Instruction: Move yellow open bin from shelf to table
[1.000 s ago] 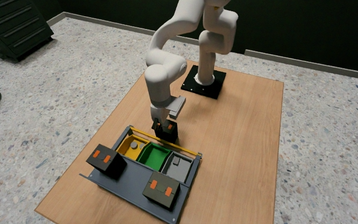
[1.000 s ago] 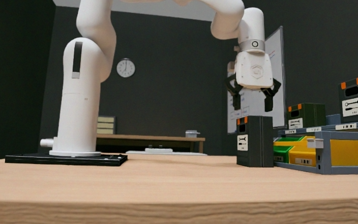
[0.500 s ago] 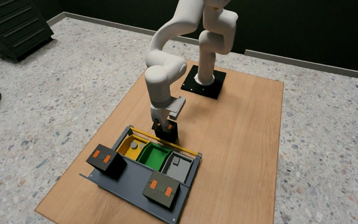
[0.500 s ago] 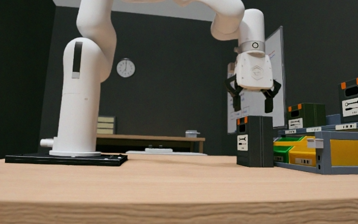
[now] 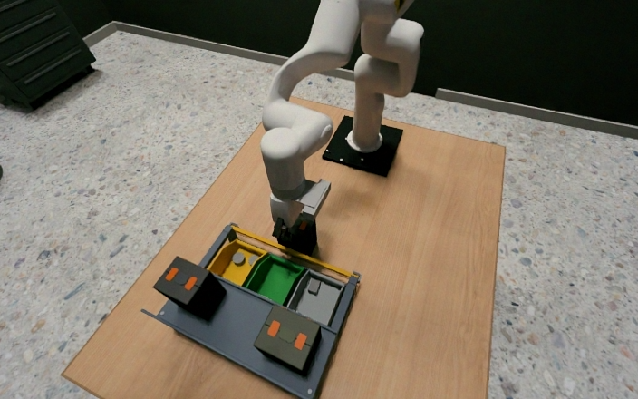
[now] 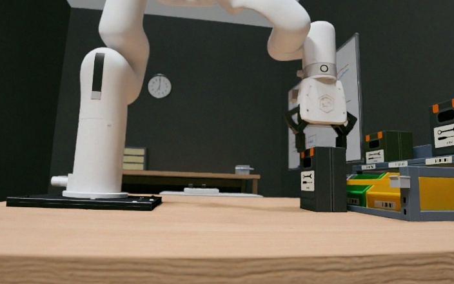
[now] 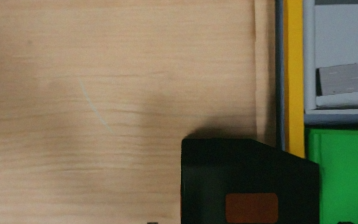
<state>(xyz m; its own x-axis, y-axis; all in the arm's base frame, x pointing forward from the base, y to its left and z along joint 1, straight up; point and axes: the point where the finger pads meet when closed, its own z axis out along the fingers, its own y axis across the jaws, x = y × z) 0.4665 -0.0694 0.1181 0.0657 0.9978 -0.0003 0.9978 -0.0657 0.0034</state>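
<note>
Right now my hand is 70 mm above the dark box. Round my hand: thin yellow strip (50 mm ahead, 70 mm below); then green bin (150 mm ahead, 90 mm below); then grey shelf (180 mm ahead, 10 mm to the right, 60 mm below).
</note>
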